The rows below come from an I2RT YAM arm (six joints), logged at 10 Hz.
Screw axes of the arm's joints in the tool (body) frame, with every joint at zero. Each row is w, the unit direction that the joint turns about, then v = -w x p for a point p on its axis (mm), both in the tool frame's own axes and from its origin. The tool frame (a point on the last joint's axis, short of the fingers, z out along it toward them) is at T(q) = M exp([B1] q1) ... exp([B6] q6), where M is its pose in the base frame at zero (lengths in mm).
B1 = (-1, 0, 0, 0, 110.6, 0)
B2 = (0, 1, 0, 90.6, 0, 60)
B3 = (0, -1, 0, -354.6, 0, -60)
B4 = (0, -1, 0, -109.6, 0, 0)
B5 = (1, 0, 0, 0, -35.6, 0)
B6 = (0, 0, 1, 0, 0, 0)
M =
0 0 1 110.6
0 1 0 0
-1 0 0 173.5
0 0 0 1
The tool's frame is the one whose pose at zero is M.
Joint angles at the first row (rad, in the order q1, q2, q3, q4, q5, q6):
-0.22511, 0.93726, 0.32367, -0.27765, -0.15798, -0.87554
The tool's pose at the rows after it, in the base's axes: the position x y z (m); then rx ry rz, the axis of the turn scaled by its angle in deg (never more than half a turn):
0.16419 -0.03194 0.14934 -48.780 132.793 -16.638
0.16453 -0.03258 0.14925 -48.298 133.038 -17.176
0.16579 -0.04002 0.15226 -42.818 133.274 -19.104
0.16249 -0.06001 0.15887 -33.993 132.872 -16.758
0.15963 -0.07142 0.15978 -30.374 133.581 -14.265
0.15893 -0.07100 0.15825 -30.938 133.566 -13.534
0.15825 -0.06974 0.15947 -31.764 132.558 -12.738
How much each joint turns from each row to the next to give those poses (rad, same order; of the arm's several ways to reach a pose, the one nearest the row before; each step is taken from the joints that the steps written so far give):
-0.00027, 0.00001, 0.00001, 0.00001, 0.00114, 0.00163
-0.00156, 0.00231, -0.00002, 0.00423, 0.00812, 0.00329
-0.03870, -0.00191, 0.00222, 0.02972, 0.01041, 0.03502
-0.13646, -0.00349, 0.01799, 0.00063, -0.09895, 0.02462
-0.07907, 0.01930, 0.01554, -0.01911, -0.06414, -0.00410
-0.00187, 0.00175, -0.00392, -0.00210, -0.01103, -0.00713
0.00068, -0.01101, -0.00114, -0.00414, -0.02020, -0.00575

